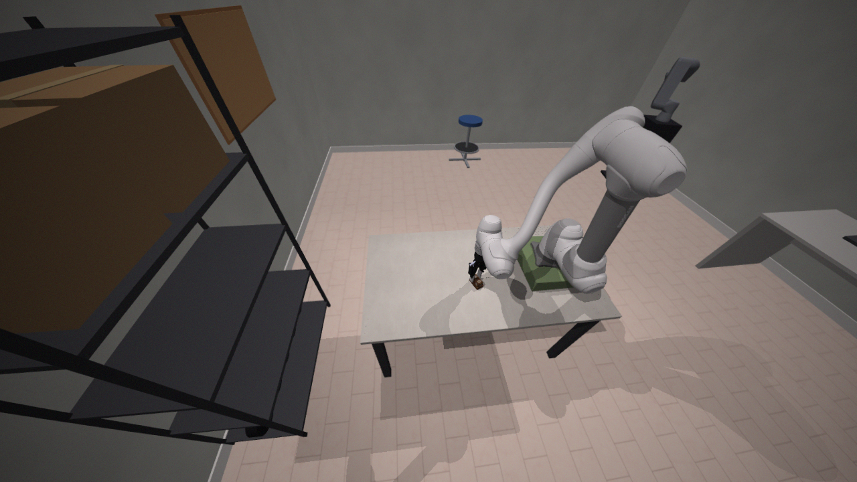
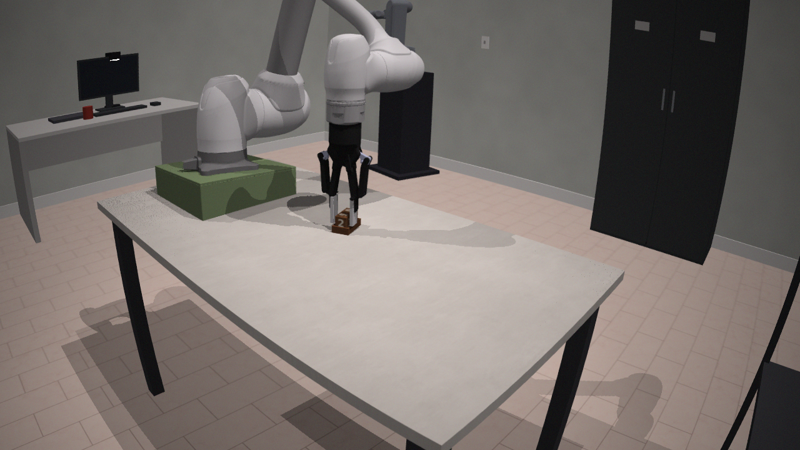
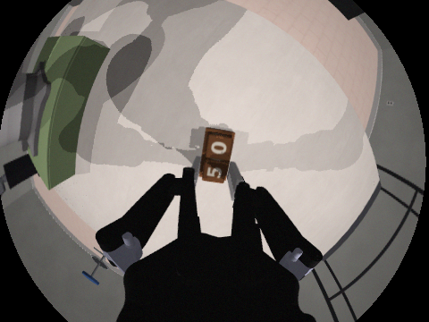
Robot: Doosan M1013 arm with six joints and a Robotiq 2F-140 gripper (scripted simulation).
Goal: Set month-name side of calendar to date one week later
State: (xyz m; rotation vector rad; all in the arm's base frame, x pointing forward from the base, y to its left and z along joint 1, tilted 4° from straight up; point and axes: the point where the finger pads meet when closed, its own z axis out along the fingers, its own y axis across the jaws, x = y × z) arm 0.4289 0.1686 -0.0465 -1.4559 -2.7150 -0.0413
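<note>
Now: hand 3 cm above the brown cube. The rest, counted from my hand: brown tray (1 cm behind, 1 cm to the left, 4 cm below).
</note>
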